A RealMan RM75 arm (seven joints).
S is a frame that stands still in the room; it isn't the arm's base.
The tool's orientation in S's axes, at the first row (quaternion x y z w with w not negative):
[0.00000 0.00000 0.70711 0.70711]
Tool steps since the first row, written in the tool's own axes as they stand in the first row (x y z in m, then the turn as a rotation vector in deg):
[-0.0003 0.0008 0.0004 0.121 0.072 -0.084]
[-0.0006 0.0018 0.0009 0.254 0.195 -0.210]
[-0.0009 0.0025 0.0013 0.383 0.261 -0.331]
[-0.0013 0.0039 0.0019 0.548 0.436 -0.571]
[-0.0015 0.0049 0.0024 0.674 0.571 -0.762]
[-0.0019 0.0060 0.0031 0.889 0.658 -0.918]
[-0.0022 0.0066 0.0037 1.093 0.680 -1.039]
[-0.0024 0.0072 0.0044 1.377 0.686 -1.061]
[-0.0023 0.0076 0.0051 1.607 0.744 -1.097]
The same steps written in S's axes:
[-0.0008 -0.0003 0.0004 -0.072 0.121 -0.084]
[-0.0018 -0.0006 0.0009 -0.195 0.254 -0.210]
[-0.0025 -0.0009 0.0013 -0.261 0.383 -0.331]
[-0.0039 -0.0013 0.0019 -0.436 0.548 -0.571]
[-0.0049 -0.0015 0.0024 -0.571 0.674 -0.762]
[-0.0060 -0.0019 0.0031 -0.658 0.889 -0.918]
[-0.0066 -0.0022 0.0037 -0.680 1.093 -1.039]
[-0.0072 -0.0024 0.0044 -0.686 1.377 -1.061]
[-0.0076 -0.0023 0.0051 -0.744 1.607 -1.097]

